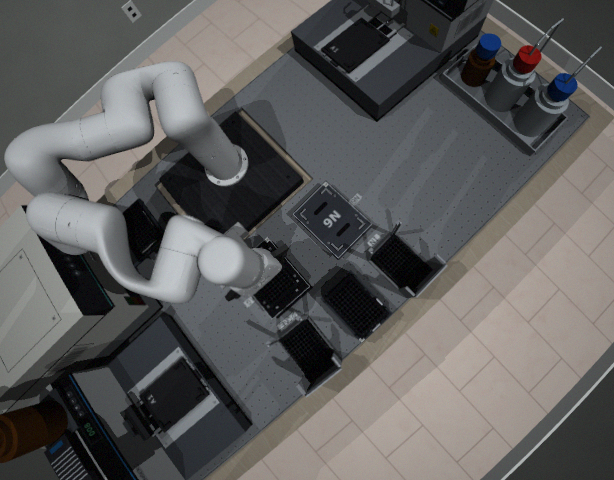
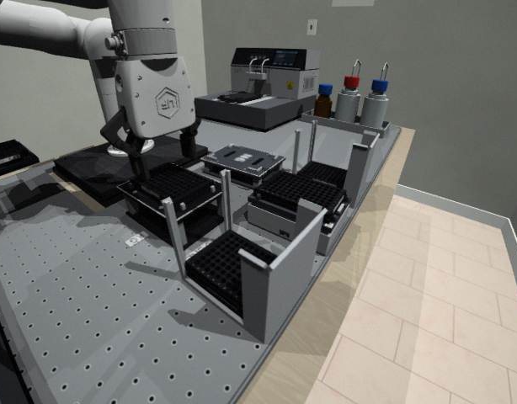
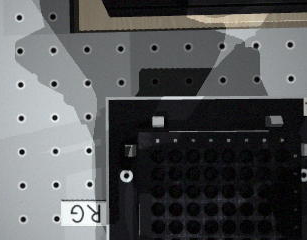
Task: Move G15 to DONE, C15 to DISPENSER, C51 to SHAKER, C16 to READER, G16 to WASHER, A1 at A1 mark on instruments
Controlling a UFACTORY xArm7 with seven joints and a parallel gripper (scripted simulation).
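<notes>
The RG nest is 50 mm below my hand. From my hand the other things lie so: RG deck label 100 mm below, 80 mm to the right; then N6 nest 210 mm to the left, 70 mm below, 10 mm behind.
</notes>
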